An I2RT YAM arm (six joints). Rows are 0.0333 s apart.
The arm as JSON. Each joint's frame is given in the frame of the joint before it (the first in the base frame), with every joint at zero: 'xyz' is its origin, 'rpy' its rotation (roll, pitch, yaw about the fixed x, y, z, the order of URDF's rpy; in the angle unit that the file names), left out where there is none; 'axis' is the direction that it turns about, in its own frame. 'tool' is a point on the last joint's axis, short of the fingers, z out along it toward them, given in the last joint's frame.
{
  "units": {
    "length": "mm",
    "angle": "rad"
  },
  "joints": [
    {
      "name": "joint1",
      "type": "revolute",
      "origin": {
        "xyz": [
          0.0,
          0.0,
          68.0
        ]
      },
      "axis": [
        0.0,
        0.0,
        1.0
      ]
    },
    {
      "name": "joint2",
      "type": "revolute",
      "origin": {
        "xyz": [
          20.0,
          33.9,
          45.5
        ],
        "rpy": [
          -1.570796,
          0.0,
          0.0
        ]
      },
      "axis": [
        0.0,
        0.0,
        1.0
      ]
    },
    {
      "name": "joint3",
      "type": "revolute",
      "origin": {
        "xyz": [
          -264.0,
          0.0,
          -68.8
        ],
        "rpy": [
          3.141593,
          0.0,
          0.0
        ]
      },
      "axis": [
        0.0,
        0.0,
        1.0
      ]
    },
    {
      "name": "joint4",
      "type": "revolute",
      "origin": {
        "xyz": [
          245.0,
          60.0,
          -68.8
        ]
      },
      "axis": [
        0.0,
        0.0,
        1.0
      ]
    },
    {
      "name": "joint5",
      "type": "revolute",
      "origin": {
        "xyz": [
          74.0,
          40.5,
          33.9
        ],
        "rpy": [
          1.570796,
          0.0,
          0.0
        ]
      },
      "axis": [
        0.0,
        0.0,
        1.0
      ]
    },
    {
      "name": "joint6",
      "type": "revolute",
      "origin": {
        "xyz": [
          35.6,
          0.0,
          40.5
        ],
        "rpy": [
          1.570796,
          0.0,
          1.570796
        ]
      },
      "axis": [
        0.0,
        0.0,
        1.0
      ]
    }
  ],
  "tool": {
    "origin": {
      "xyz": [
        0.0,
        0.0,
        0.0
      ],
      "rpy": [
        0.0,
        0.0,
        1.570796
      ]
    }
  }
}
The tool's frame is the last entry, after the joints.
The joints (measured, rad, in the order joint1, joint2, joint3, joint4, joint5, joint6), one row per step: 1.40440, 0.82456, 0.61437, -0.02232, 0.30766, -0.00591; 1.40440, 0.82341, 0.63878, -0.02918, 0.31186, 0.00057; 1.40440, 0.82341, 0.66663, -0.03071, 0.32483, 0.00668; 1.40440, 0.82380, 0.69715, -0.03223, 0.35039, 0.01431; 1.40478, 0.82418, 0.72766, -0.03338, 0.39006, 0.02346; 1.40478, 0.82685, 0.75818, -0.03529, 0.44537, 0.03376; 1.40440, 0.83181, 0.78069, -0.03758, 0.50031, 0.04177; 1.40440, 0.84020, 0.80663, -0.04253, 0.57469, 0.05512; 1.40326, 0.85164, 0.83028, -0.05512, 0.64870, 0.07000; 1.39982, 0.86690, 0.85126, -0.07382, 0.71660, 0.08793; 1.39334, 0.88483, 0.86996, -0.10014, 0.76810, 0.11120; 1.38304, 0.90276, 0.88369, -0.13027, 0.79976, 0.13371; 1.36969, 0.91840, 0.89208, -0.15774, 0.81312, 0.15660
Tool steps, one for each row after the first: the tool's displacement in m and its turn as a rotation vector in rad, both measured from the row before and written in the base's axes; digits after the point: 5 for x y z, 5 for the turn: 0.00012, -0.00012, 0.00821, 0.02123, 0.00159, -0.00546; 0.00042, -0.00014, 0.00982, 0.02836, -0.00162, -0.01387; 0.00077, -0.00057, 0.01072, 0.03115, -0.00251, -0.02642; 0.00107, -0.00115, 0.01075, 0.03229, -0.00265, -0.04011; 0.00160, -0.00134, 0.01025, 0.03018, -0.00212, -0.05603; 0.00170, -0.00086, 0.00693, 0.01894, -0.00134, -0.05575; 0.00216, -0.00084, 0.00725, 0.02004, 0.00202, -0.07507; 0.00236, -0.00032, 0.00509, 0.00914, 0.00506, -0.07586; 0.00268, 0.00058, 0.00285, -0.00025, 0.00840, -0.07226; 0.00292, 0.00146, 0.00080, -0.00762, 0.01333, -0.05946; 0.00324, 0.00187, -0.00134, -0.01601, 0.01478, -0.04378; 0.00343, 0.00178, -0.00257, -0.01526, 0.01667, -0.02915
